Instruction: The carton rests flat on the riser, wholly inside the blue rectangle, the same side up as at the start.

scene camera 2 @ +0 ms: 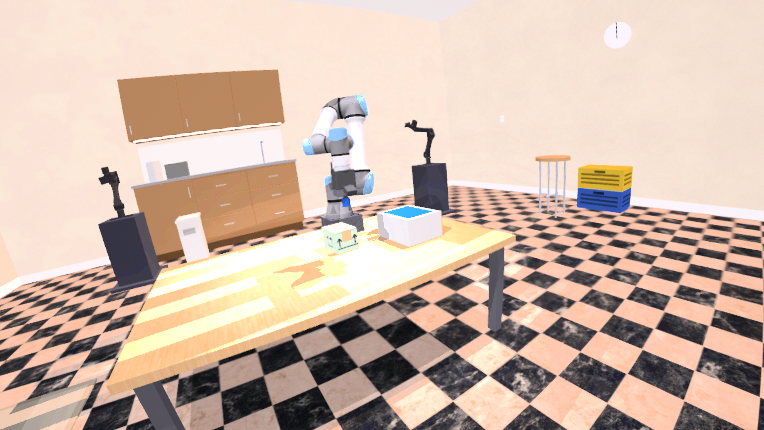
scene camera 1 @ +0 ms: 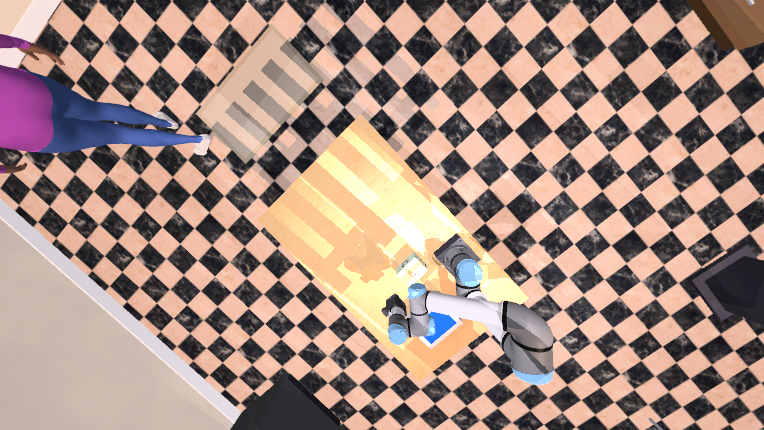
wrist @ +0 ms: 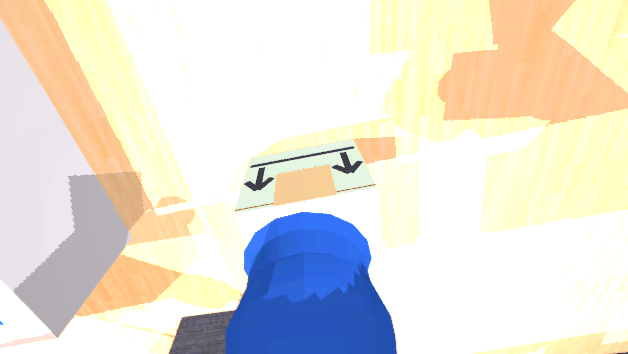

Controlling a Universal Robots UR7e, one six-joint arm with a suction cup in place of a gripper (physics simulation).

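Where they show: hand at its tool point: (scene camera 2: 346,205) (wrist: 307,264); arm's base at its link origin: (scene camera 2: 339,215) (scene camera 1: 457,258).
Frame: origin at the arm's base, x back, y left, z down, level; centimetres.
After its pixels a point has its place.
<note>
The carton (scene camera 1: 411,267) {x -22.9, y -12.4, z -0.6 cm} (scene camera 2: 341,237) {x -32.2, y -11.6, z 2.0 cm} (wrist: 305,185) {x -31.9, y -9.1, z 1.6 cm} is a pale green box with tan tape. It sits flat on the table, beside the riser and apart from it. The arrows on its side point up in scene camera 2. The riser (scene camera 2: 408,230) {x -47.4, y 13.6, z 1.6 cm} (wrist: 30,100) {x -39.1, y 12.8, z 7.3 cm} is a white box, and the blue rectangle (scene camera 1: 443,325) {x -30.8, y 25.7, z -2.8 cm} (scene camera 2: 408,212) {x -35.7, y 21.9, z -2.8 cm} is on its top. Part of the riser is hidden by the arm in scene camera 1. My gripper (scene camera 2: 346,202) (wrist: 307,225), a blue suction cup, is open and holds nothing. It hangs above the carton's level, apart from it.
The wooden table (scene camera 1: 320,213) {x -44.7, y -69.8, z 9.2 cm} (scene camera 2: 213,320) {x -59.3, y -66.5, z 9.2 cm} carries the arm's dark base plate (scene camera 1: 440,252) {x -5.0, y -7.9, z 1.9 cm} (scene camera 2: 352,221) {x -8.3, y 3.8, z 2.6 cm}, close behind the carton in scene camera 2. A person (scene camera 1: 24,109) stands beyond the table's far end in scene camera 1. Dark pedestals (scene camera 2: 130,251) (scene camera 2: 430,186) with small black arms stand on the floor.
</note>
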